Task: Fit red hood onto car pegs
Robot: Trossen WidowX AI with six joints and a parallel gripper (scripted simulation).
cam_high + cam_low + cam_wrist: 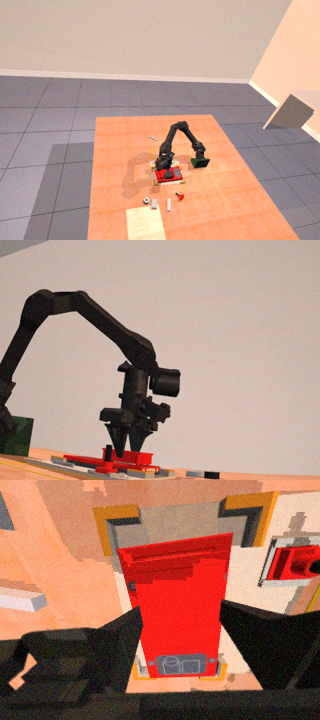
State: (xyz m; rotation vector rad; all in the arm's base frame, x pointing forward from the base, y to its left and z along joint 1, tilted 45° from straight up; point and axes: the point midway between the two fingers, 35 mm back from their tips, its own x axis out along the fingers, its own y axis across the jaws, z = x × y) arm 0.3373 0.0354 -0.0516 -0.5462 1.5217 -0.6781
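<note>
Right now my gripper tip is 10 mm below the red hood. The rest, counted from my gripper tip: grey engine block: 10 mm below; then grey pin: 390 mm to the right, 30 mm below, 30 mm behind.
</note>
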